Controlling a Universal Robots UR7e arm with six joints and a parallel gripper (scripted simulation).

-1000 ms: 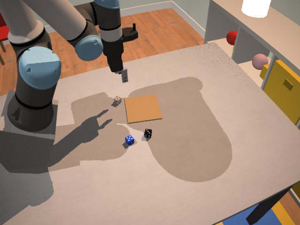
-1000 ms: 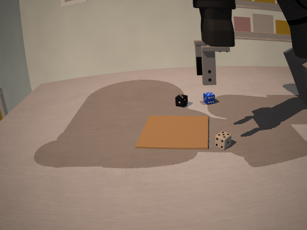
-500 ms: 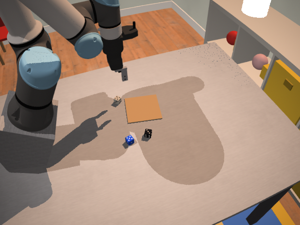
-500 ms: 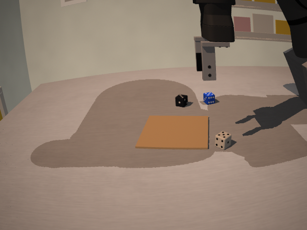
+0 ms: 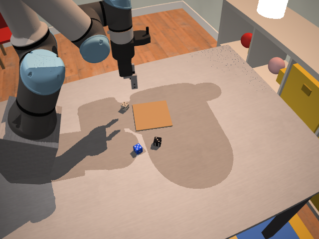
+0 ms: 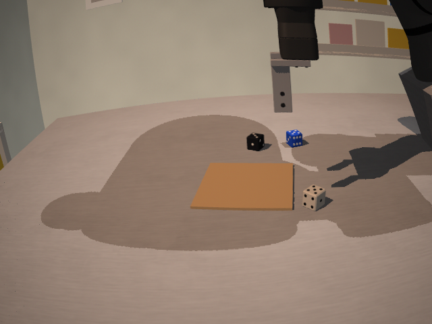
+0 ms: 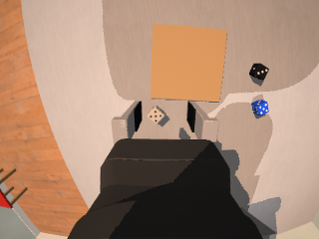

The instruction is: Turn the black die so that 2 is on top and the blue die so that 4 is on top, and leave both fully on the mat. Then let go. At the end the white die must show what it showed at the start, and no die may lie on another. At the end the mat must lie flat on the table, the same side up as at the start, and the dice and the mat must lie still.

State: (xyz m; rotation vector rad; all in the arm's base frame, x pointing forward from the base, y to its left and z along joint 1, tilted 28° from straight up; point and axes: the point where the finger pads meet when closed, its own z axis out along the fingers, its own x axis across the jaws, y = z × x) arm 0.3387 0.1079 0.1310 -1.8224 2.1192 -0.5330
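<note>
The black die is 19 cm to the right of my hand, 14 cm below it and 2 cm ahead of it. Also, from my hand: white die (14 cm below, 4 cm behind, 2 cm to the left); then blue die (20 cm to the right, 14 cm below, 6 cm behind); then orange mat (15 cm below, 5 cm to the right, 5 cm ahead).
</note>
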